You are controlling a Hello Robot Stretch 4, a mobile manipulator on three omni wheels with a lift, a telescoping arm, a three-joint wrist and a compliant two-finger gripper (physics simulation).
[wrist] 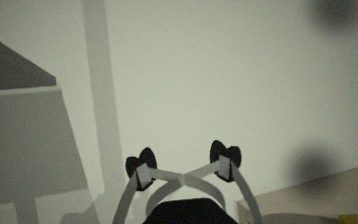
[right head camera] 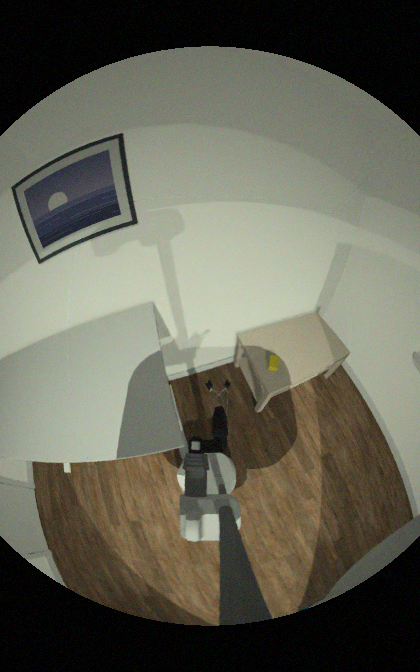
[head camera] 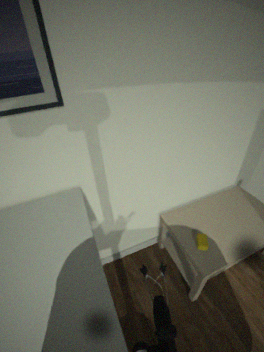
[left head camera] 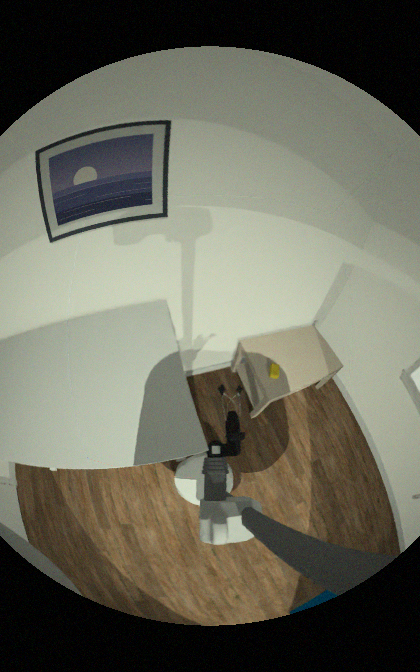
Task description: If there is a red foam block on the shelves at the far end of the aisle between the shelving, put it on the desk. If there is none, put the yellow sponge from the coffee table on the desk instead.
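Places are measured from the robot's base along level axes (x right, y down, z ahead), in centimetres.
Pixels of known places: gripper, between the fingertips: [wrist: 183, 157] [head camera: 152, 263].
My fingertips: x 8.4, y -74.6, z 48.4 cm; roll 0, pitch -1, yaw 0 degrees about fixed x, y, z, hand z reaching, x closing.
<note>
Behind a point stands the place of what it marks.
The yellow sponge [head camera: 202, 242] {x 47.9, y -46.7, z 72.8 cm} [left head camera: 274, 371] [right head camera: 273, 363] lies on the left part of the pale wooden coffee table [head camera: 230, 212] {x 84.3, y -42.2, z 99.5 cm} [left head camera: 300, 345] [right head camera: 300, 332]; its edge also shows at the bottom right corner of the wrist view, as yellow sponge [wrist: 349, 219] {x 48.1, y -46.7, z 77.6 cm}. The grey desk [head camera: 40, 235] {x -39.3, y -92.2, z 56.2 cm} [left head camera: 90, 370] [right head camera: 85, 380] stands to the left. My gripper [head camera: 153, 270] [left head camera: 231, 389] [right head camera: 218, 384] [wrist: 183, 157] {x 8.4, y -74.6, z 48.4 cm} is open and empty, with its fingertips between the desk and the coffee table, left of the sponge. No red foam block or aisle shelves show clearly.
A framed sea picture [left head camera: 102, 177] [right head camera: 72, 197] hangs on the wall above the desk. The desk's right edge is close beside my arm. A side wall stands right of the coffee table. A bit of blue [left head camera: 315, 601] shows at the bottom of the left head view.
</note>
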